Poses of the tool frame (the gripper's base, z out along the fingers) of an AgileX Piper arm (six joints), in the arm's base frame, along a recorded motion.
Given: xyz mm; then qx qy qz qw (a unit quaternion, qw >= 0).
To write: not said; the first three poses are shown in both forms.
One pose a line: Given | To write
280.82, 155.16, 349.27, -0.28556, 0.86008, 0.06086, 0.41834 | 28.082, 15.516, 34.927, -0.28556, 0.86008, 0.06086, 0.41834
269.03, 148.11, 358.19, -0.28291, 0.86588, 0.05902, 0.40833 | 26.903, 14.811, 35.819, -0.28291, 0.86588, 0.05902, 0.40833
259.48, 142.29, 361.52, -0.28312, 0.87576, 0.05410, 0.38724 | 25.948, 14.229, 36.152, -0.28312, 0.87576, 0.05410, 0.38724
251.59, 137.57, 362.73, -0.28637, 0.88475, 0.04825, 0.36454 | 25.159, 13.757, 36.273, -0.28637, 0.88475, 0.04825, 0.36454
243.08, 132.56, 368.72, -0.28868, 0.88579, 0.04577, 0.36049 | 24.308, 13.256, 36.872, -0.28868, 0.88579, 0.04577, 0.36049
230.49, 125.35, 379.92, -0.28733, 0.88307, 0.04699, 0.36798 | 23.049, 12.535, 37.992, -0.28733, 0.88307, 0.04699, 0.36798
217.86, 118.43, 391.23, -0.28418, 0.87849, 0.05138, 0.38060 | 21.786, 11.843, 39.123, -0.28418, 0.87849, 0.05138, 0.38060
